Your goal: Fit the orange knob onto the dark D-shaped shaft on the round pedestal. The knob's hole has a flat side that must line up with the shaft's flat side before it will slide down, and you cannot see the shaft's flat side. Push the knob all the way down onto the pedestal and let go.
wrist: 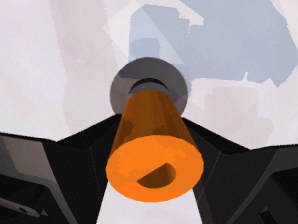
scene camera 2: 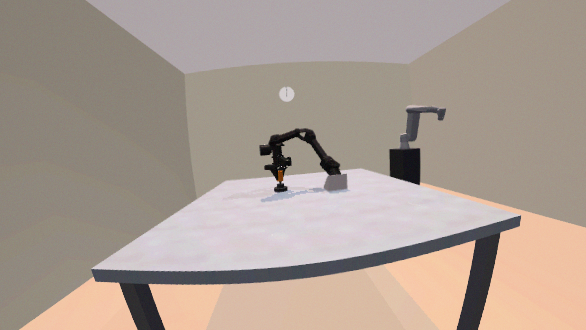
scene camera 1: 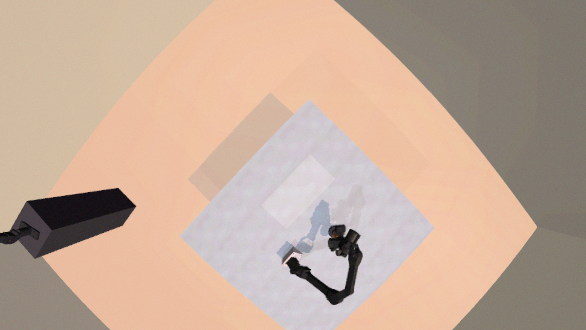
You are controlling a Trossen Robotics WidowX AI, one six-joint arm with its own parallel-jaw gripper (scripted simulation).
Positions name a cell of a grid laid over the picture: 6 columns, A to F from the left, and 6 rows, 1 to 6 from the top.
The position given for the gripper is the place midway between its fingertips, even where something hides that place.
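Note:
A round dark pedestal (wrist: C2) is visible in the scene, along with an orange knob (wrist: D5), which is held by the gripper (wrist: D4).

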